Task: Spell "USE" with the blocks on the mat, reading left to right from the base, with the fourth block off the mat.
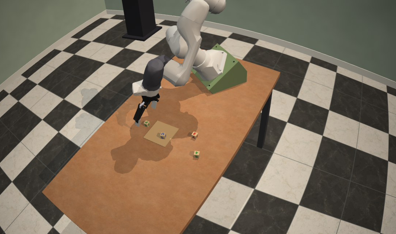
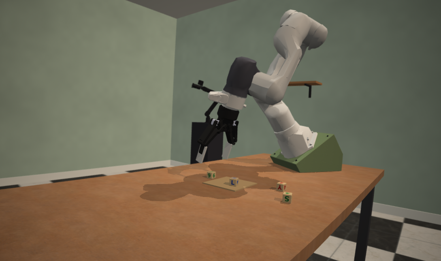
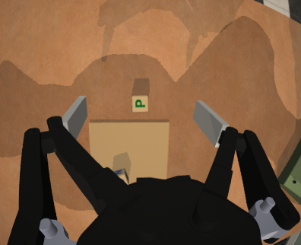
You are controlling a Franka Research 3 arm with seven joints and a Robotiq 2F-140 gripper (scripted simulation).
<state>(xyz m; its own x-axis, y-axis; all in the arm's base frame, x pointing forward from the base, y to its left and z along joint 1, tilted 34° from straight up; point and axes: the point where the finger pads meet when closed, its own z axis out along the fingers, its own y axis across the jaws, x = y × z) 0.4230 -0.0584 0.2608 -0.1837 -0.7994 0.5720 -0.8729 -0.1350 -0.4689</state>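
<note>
My gripper is now 60 mm short of the S block, 340 mm to the right of it and 70 mm above it. From my hand the other things lie so: U block 30 mm ahead, 130 mm to the left, 60 mm below; mat 10 mm ahead, 100 mm to the left, 80 mm below; green P block 10 mm to the right, 70 mm below.
</note>
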